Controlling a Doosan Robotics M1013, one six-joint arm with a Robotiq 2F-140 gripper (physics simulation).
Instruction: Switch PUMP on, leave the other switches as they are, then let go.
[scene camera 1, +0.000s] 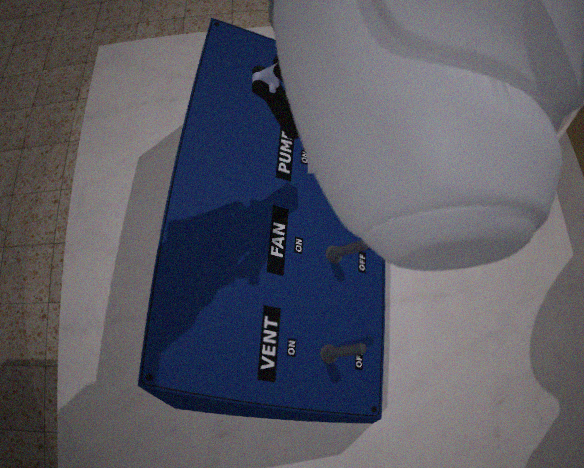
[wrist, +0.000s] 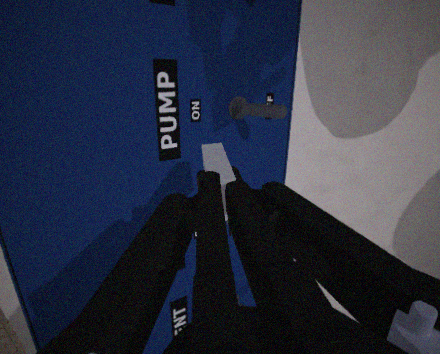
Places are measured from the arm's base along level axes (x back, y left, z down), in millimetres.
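Where they show: gripper, fingertip midpoint: (wrist: 212, 160).
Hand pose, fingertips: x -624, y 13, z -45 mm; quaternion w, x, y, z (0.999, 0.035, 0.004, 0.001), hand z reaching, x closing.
Each offset is from my fingertips to the top centre of the thing. "spot": to the spot under its first point. Level surfaces: height alone.
The PUMP switch @(spot: dx +46, dy -31, dz +37 mm) (wrist: 257, 109) is a grey lever pointing to its OFF side in the wrist view; the arm hides it in scene camera 1. The PUMP label @(dx -32, dy -37, dz +24 mm) (scene camera 1: 285, 157) (wrist: 168, 110) is white on black. My gripper (wrist: 212, 160) is shut and empty, its pale pads together above the panel, apart from the PUMP lever and beside it on the FAN side. In scene camera 1 a pale fingertip shows at the arm's edge. The FAN switch @(spot: dx +34, dy +94, dz +40 mm) (scene camera 1: 345, 251) and the VENT switch @(spot: dx +27, dy +212, dz +35 mm) (scene camera 1: 345, 351) both point to OFF; the gripper hides them in the wrist view.
The blue panel (scene camera 1: 200, 125) (wrist: 85, 100) lies on a pale table @(dz +153 mm) (scene camera 1: 425, 350) (wrist: 350, 165). The large white arm (scene camera 1: 425, 140) covers the panel's upper right in scene camera 1. The FAN label @(dx -43, dy +83, dz +24 mm) (scene camera 1: 278, 240) and VENT label @(dx -53, dy +202, dz +24 mm) (scene camera 1: 269, 344) show there.
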